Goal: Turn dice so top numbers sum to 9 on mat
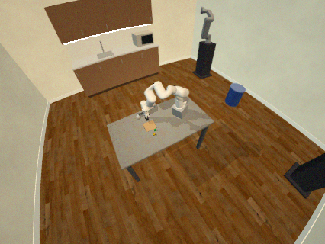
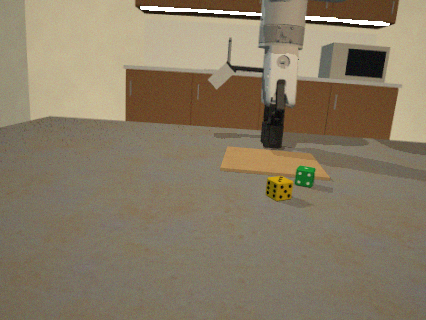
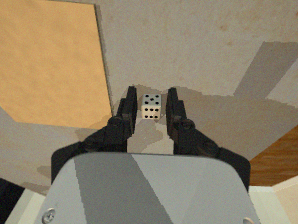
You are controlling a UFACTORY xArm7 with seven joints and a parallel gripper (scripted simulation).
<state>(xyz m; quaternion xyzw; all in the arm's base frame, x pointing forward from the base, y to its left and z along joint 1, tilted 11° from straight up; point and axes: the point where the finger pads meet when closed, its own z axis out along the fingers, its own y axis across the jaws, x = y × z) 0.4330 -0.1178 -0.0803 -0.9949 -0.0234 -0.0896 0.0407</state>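
Now: the white die 1 cm behind my hand and 1 cm below it. Round my hand: tan mat 1 cm ahead, 12 cm to the left, 2 cm below; then green die 2 cm behind, 21 cm to the left, 1 cm below; then yellow die 1 cm ahead, 27 cm to the left, 1 cm below.
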